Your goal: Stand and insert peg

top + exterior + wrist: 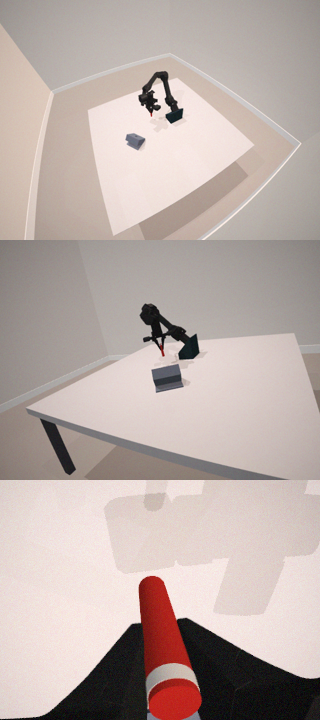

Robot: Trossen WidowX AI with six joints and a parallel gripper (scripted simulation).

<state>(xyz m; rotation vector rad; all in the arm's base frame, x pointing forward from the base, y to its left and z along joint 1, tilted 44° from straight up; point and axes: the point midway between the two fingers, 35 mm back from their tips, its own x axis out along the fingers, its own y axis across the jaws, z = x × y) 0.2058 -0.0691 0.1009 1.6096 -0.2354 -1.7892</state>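
Now: gripper tip 25 cm short of the grey sloped panel, 11 cm to the right of it and 7 cm above it. The rest, counted from my gripper tip: red peg (2 cm above).
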